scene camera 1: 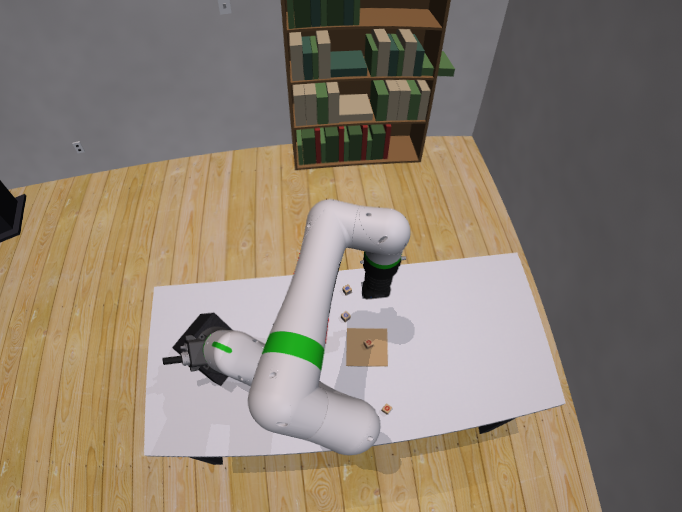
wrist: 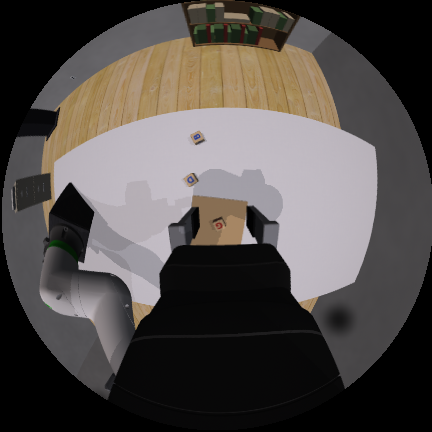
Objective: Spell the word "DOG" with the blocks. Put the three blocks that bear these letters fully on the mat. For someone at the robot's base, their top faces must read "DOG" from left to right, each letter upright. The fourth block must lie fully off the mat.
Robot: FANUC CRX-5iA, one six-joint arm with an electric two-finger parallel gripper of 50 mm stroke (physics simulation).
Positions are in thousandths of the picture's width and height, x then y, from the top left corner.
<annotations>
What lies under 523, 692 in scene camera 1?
A brown mat.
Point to a brown mat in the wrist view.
At 541, 492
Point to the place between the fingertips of my gripper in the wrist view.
At 515, 499
</annotations>
